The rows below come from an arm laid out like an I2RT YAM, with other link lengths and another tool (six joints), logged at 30 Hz.
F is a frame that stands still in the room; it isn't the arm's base.
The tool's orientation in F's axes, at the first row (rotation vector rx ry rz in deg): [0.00, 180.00, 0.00]
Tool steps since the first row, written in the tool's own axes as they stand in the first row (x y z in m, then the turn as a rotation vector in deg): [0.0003, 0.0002, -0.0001, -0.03, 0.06, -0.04]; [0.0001, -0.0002, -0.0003, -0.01, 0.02, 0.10]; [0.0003, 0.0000, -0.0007, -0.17, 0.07, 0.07]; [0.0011, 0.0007, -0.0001, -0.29, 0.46, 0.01]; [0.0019, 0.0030, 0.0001, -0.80, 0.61, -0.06]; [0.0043, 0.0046, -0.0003, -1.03, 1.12, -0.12]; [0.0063, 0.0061, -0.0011, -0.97, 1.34, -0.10]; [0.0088, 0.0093, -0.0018, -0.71, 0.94, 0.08]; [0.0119, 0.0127, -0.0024, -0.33, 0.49, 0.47]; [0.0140, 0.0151, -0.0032, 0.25, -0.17, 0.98]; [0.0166, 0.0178, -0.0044, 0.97, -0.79, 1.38]
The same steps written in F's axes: [-0.0003, 0.0002, 0.0001, 0.03, 0.06, 0.04]; [-0.0001, -0.0002, 0.0003, 0.01, 0.02, -0.10]; [-0.0003, 0.0000, 0.0007, 0.17, 0.07, -0.07]; [-0.0011, 0.0007, 0.0001, 0.29, 0.46, -0.01]; [-0.0019, 0.0030, -0.0001, 0.80, 0.61, 0.06]; [-0.0043, 0.0046, 0.0003, 1.03, 1.12, 0.12]; [-0.0063, 0.0061, 0.0011, 0.97, 1.34, 0.10]; [-0.0088, 0.0093, 0.0018, 0.71, 0.94, -0.08]; [-0.0119, 0.0127, 0.0024, 0.33, 0.49, -0.47]; [-0.0140, 0.0151, 0.0032, -0.25, -0.17, -0.98]; [-0.0166, 0.0178, 0.0044, -0.97, -0.79, -1.38]
